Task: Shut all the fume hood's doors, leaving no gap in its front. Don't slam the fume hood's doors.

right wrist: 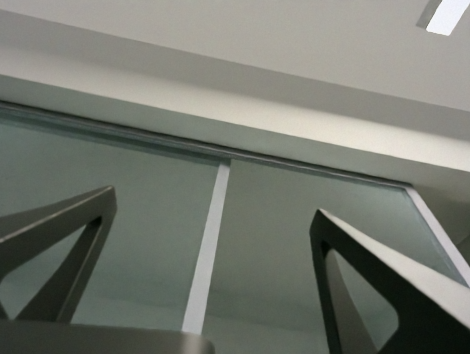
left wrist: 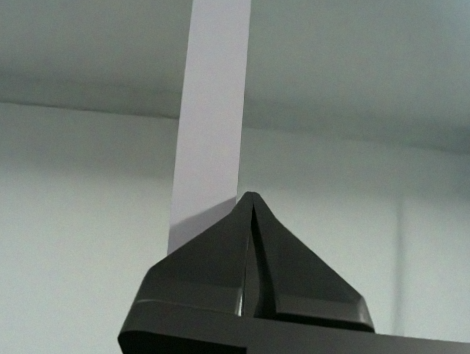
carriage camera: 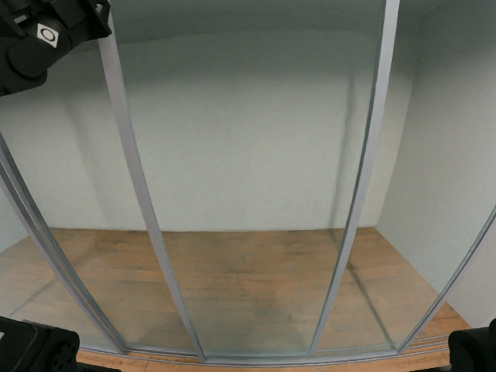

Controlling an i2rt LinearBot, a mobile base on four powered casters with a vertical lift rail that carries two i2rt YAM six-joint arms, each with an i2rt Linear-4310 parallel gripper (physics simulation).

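Places are measured from the left arm's base along level axes (x left, y back, z up), in millimetres.
Pixels of known places: left gripper, fingertip midpoint: (left wrist: 250, 202) (carriage camera: 107, 2); right gripper, fingertip midpoint: (right wrist: 217, 208).
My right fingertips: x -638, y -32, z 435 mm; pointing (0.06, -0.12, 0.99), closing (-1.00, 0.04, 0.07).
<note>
Behind a point stands the place of what it marks.
The fume hood's front has glass doors with pale upright frames. In the carriage view, one upright (carriage camera: 136, 167) @[x -19, y -343, z 300 mm] (left wrist: 212, 115) @[x -9, y -343, z 697 mm] stands left of centre, another upright (carriage camera: 367, 150) @[x -603, y -352, z 325 mm] right of centre, a doubled dark upright (carriage camera: 59, 262) @[x 527, y -375, z -113 mm] at far left and an upright (carriage camera: 457, 277) @[x -1147, y -350, z -187 mm] at far right. Beyond the far right upright, bare floor and rails show without glass. My left gripper (carriage camera: 106, 24) (left wrist: 250, 202) @[x -31, y -345, z 657 mm] is shut and empty, its tips at the right edge of the left-of-centre upright; contact is unclear. My right gripper (right wrist: 217, 208) @[x -638, y -32, z 435 mm] is open and empty, below an upright frame (right wrist: 212, 210) @[x -628, y -352, z 739 mm] and the right end frame (right wrist: 432, 222) @[x -1159, y -349, z 834 mm].
The hood's top rail (right wrist: 290, 162) @[x -814, y -347, z 973 mm] runs under a pale header (right wrist: 250, 131) @[x -684, y -281, z 982 mm]. The bottom rail (carriage camera: 260, 359) @[x -337, y -351, z -803 mm] crosses the front of the wooden floor (carriage camera: 250, 285). The hood's right side wall (carriage camera: 450, 150) @[x -852, y -354, z 327 mm] stands at the right. A ceiling lamp (right wrist: 447, 17) @[x -1125, y 36, z 1192 mm] shows above.
</note>
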